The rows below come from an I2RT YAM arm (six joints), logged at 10 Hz.
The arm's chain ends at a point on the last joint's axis. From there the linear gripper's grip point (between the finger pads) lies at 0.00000 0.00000 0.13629 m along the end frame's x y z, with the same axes.
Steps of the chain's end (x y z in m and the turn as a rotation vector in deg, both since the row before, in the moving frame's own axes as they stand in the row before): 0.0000 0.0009 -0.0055 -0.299 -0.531 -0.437; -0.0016 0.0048 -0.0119 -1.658 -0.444 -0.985; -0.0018 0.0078 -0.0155 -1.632 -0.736 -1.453; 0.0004 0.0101 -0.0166 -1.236 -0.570 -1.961; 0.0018 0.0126 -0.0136 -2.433 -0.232 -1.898; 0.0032 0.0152 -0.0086 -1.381 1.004 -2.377; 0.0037 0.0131 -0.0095 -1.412 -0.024 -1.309; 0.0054 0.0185 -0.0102 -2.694 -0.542 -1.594
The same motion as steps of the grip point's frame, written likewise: -0.0013 0.0016 -0.0055 -0.299 -0.531 -0.437; -0.0026 0.0088 -0.0120 -1.658 -0.444 -0.985; -0.0035 0.0117 -0.0156 -1.632 -0.736 -1.453; -0.0009 0.0131 -0.0166 -1.236 -0.570 -1.961; 0.0013 0.0184 -0.0137 -2.433 -0.232 -1.898; 0.0057 0.0184 -0.0087 -1.381 1.004 -2.377; 0.0037 0.0165 -0.0095 -1.412 -0.024 -1.309; 0.0042 0.0249 -0.0104 -2.694 -0.542 -1.594
